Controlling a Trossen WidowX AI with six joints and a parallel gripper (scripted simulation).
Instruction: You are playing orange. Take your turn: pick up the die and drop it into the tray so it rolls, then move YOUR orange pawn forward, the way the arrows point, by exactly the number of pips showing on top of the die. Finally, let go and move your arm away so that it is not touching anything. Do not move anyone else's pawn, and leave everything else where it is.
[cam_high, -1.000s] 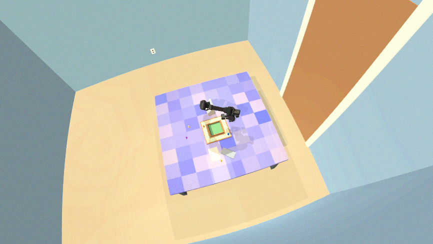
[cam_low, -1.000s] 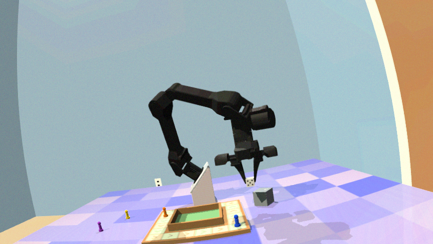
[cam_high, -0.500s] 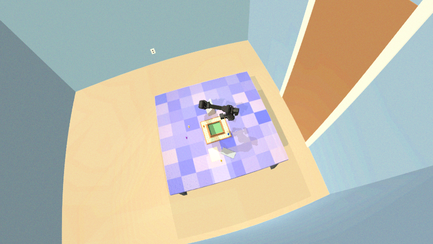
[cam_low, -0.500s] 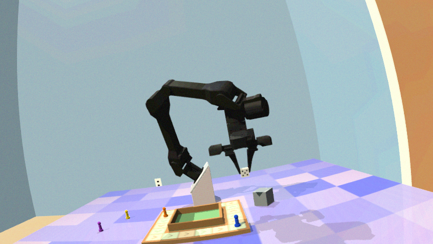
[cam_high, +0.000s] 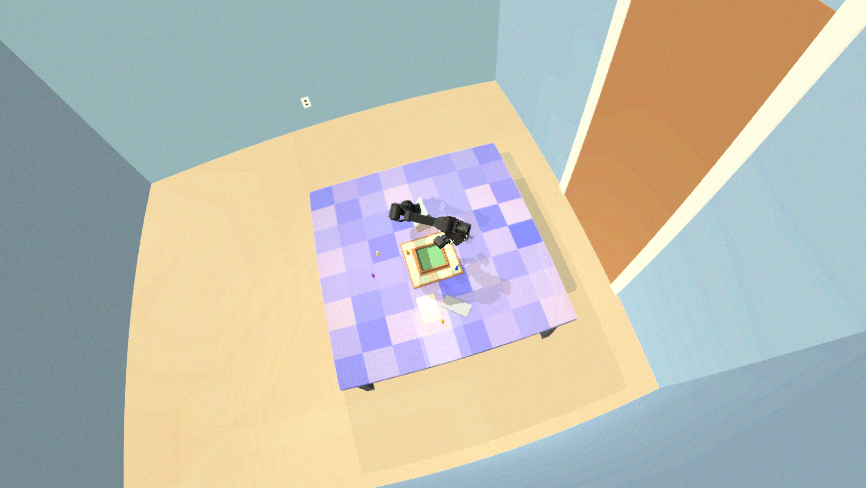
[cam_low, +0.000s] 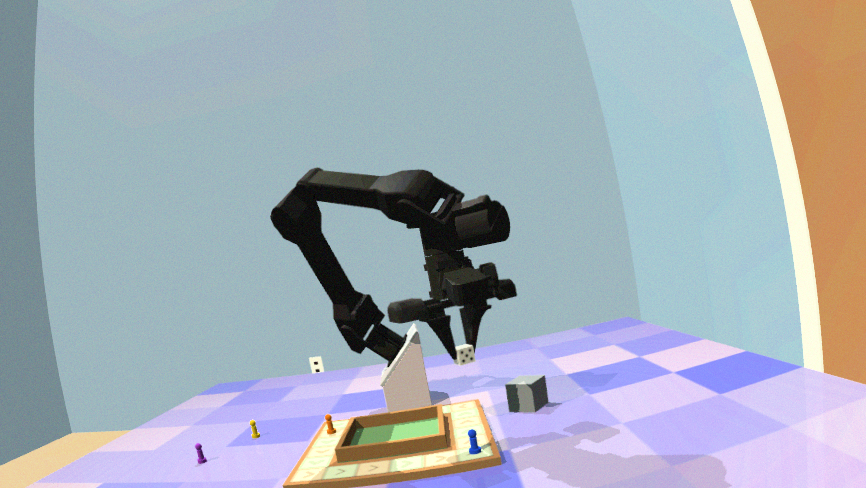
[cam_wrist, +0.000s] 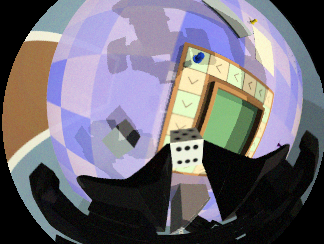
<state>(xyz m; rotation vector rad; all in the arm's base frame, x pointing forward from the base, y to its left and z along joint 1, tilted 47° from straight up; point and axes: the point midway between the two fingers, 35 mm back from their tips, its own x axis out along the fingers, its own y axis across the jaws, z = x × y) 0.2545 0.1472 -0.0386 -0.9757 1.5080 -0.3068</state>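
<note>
The orange pawn lies 6 cm behind my gripper tip, 24 cm to the right of it and 10 cm below it. From my gripper tip the other things lie so: grey cube 7 cm behind, 9 cm to the left, 10 cm below; blue pawn 11 cm ahead, 10 cm below; white die right at my gripper tip.
</note>
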